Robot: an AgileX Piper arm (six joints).
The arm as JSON. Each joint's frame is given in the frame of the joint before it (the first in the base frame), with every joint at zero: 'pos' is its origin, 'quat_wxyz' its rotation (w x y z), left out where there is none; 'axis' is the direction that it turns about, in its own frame. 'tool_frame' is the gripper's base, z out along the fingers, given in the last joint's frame.
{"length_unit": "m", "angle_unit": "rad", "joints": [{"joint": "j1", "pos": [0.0, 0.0, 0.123], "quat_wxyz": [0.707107, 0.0, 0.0, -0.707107], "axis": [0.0, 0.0, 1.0]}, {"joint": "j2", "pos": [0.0, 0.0, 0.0], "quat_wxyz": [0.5, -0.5, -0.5, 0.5], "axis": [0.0, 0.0, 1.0]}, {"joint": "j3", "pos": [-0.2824, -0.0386, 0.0], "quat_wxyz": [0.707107, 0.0, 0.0, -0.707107], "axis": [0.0, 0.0, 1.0]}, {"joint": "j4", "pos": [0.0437, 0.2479, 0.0], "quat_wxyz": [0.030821, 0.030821, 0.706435, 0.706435], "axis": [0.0, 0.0, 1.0]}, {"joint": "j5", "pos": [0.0, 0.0, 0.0], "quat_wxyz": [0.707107, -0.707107, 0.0, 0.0], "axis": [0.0, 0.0, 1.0]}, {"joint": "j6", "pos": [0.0, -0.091, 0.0], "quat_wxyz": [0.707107, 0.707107, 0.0, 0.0], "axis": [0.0, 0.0, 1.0]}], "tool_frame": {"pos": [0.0, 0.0, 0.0]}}
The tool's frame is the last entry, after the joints.
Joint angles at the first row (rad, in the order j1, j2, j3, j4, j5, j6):
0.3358, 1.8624, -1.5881, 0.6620, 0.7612, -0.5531
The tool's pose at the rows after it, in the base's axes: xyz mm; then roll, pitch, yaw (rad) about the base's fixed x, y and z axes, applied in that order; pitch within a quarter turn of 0, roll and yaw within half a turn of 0:
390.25 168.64 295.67 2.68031 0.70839 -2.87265
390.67 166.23 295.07 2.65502 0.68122 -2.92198
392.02 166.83 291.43 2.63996 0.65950 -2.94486
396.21 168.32 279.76 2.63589 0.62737 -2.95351
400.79 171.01 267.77 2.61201 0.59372 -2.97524
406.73 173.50 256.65 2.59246 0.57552 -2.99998
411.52 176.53 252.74 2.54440 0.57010 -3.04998
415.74 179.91 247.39 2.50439 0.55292 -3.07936
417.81 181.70 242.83 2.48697 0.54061 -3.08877
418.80 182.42 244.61 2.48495 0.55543 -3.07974
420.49 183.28 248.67 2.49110 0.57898 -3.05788
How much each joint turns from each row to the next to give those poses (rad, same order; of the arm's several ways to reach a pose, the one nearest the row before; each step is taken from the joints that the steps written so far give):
-0.0170, -0.0007, 0.0000, -0.0205, 0.0063, 0.1016
-0.0052, 0.0000, 0.0000, -0.0090, 0.0067, 0.0490
0.0000, 0.0094, -0.0017, 0.0000, 0.0039, 0.0229
0.0000, 0.0275, 0.0000, 0.0020, 0.0005, 0.0086
0.0000, 0.0314, -0.0024, 0.0224, 0.0000, 0.0040
0.0000, 0.0324, -0.0058, 0.0222, -0.0140, -0.0004
0.0000, 0.0201, -0.0089, 0.0457, -0.0180, 0.0000
0.0000, 0.0242, -0.0129, 0.0420, 0.0001, -0.0057
0.0000, 0.0150, -0.0046, 0.0223, 0.0018, -0.0076
0.0000, 0.0016, -0.0073, 0.0088, 0.0000, -0.0188
0.0000, 0.0024, -0.0178, 0.0000, 0.0062, -0.0214

